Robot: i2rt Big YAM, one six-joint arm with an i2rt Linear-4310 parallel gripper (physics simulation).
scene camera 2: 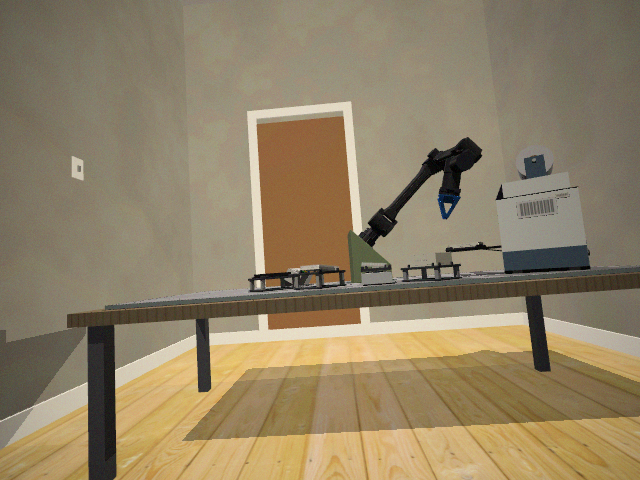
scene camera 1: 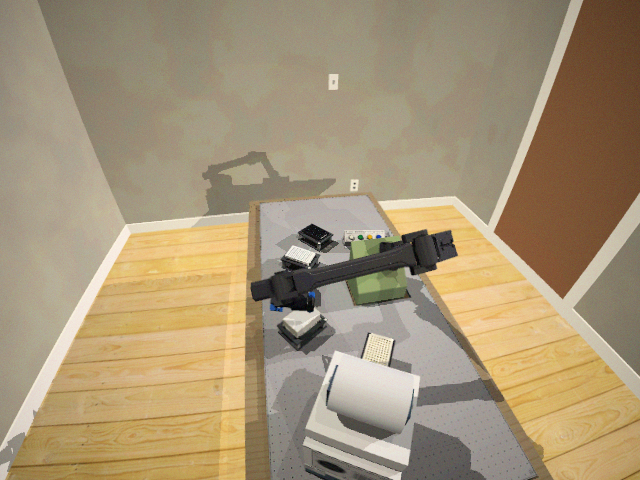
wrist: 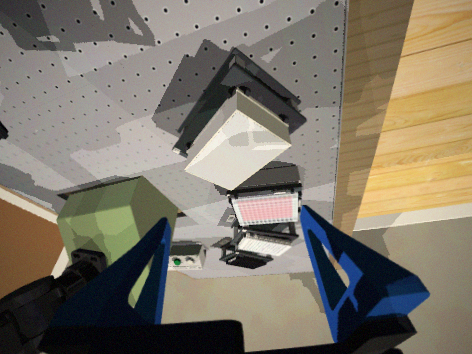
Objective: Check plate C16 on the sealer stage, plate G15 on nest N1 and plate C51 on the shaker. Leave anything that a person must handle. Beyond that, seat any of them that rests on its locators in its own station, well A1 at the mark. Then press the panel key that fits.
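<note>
My gripper is open and empty, high above the table. A cream, well-dotted plate lies on the stage beside the sealer. A thick, smooth-topped cream block sits on a dark raised stand. A pink-welled plate lies on a station behind it; the arm hides it in scene camera 1. A white plate rests on another stand. Plate labels, A1 marks and exact seating are too small to tell.
The key panel has coloured keys and stands beside the green arm base. A black plate or rack is at the far end. The forearm spans the table.
</note>
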